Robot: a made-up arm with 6 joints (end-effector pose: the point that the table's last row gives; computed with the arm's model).
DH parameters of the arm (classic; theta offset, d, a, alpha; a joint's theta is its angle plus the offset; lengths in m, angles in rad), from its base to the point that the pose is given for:
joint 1: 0 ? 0 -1.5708
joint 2: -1.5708 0 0.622 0
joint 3: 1.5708 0.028 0 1.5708
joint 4: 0 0.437 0 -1.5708
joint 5: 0 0 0 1.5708
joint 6: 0 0.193 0 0
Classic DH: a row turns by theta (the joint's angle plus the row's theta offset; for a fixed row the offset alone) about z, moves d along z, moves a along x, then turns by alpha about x.
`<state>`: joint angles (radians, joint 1 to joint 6).
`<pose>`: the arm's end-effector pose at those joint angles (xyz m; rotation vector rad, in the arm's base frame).
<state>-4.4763 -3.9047 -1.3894 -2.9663 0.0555 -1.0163</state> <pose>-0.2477 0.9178 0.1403 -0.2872 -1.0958 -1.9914</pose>
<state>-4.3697 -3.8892 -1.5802 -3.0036 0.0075 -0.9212</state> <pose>-0.3218 0.8193 0.2126 -0.2111 -0.9283 -1.8851</pose>
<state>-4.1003 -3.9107 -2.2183 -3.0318 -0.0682 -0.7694</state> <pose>-0.3356 0.4268 0.4081 -0.0287 -0.2465 -1.6104</pose>
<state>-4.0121 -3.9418 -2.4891 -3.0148 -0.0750 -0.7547</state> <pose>-0.2599 0.2620 0.4265 0.0201 0.0788 -1.4984</pose>
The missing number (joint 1, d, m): 0.235
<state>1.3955 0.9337 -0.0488 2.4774 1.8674 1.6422</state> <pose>-0.0171 0.7164 0.9585 0.8557 -0.7901 -0.2255</pose>
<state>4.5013 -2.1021 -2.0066 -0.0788 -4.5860 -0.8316</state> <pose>0.0765 0.2954 -0.4715 -1.2165 -2.4239 -0.9714</pose>
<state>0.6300 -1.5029 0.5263 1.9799 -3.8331 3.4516</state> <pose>-0.7997 -0.4086 0.3981 -0.6951 -2.6220 -1.2460</pose>
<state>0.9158 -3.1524 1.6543 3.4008 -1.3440 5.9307</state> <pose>-0.3402 -0.3178 -0.1708 0.3654 -0.1537 -2.5151</pose>
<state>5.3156 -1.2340 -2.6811 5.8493 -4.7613 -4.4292</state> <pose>-0.2708 0.2996 -0.0011 -2.4196 -0.6357 0.9050</pose>
